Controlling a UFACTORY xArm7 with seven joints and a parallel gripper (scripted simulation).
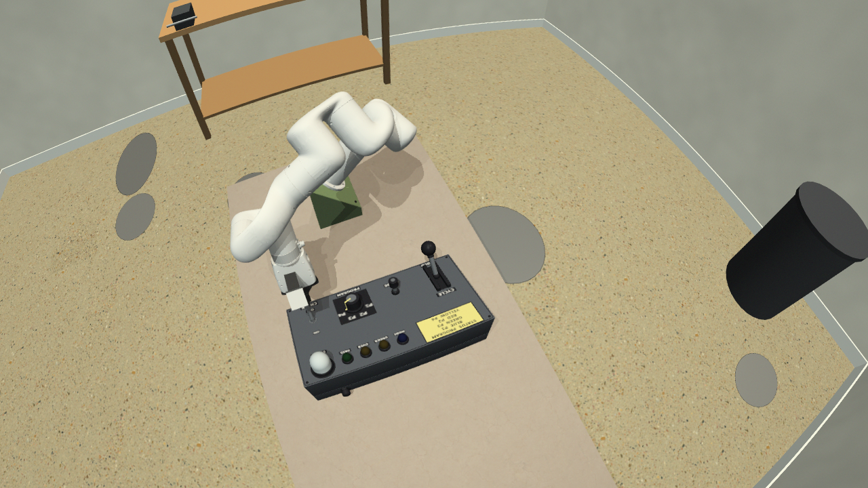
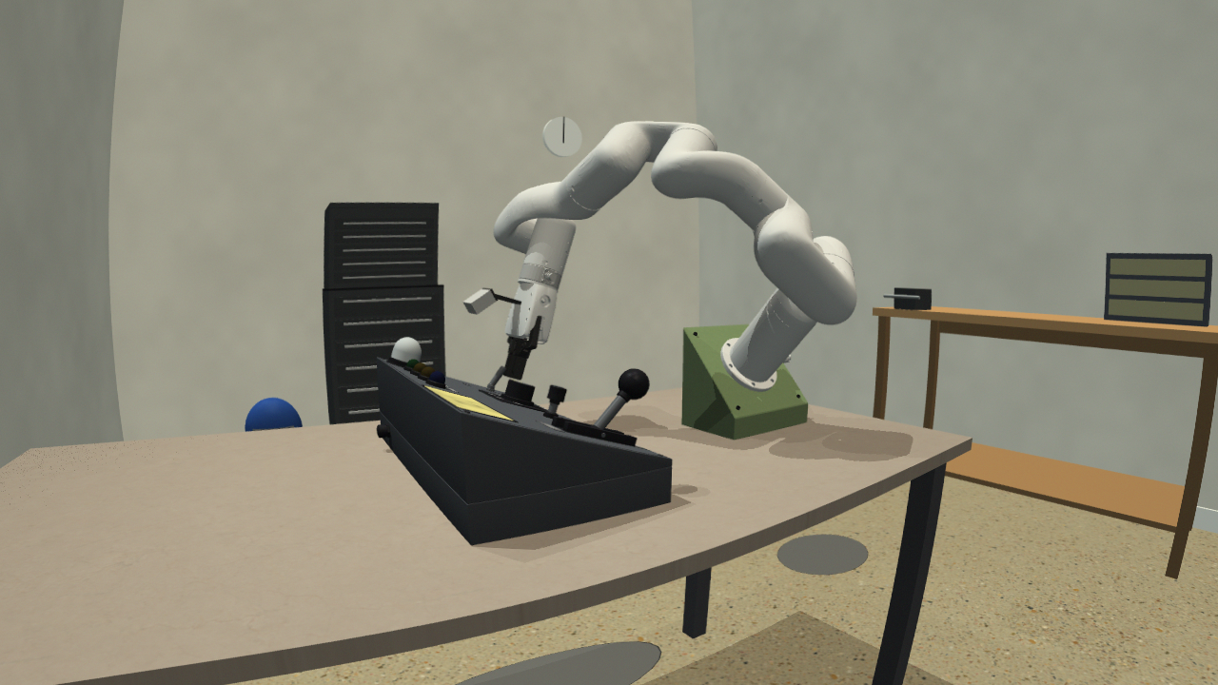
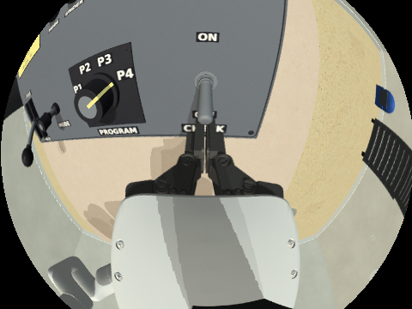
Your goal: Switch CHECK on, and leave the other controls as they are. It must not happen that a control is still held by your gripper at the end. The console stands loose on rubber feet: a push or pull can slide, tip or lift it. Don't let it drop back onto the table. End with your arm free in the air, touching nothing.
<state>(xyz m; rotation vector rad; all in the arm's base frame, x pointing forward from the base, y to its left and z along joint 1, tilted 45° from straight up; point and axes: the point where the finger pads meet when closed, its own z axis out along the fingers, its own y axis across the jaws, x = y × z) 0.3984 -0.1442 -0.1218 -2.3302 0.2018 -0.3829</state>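
The rotary program selector lies 5 cm ahead of my hand, 11 cm to the left of it and 2 cm below it. The rest, counted from my hand: dark grey console: 8 cm ahead, 18 cm to the left, 4 cm below; mode knob: 5 cm ahead, 24 cm to the left, 1 cm below; check toggle: 4 cm ahead, 2 cm below.
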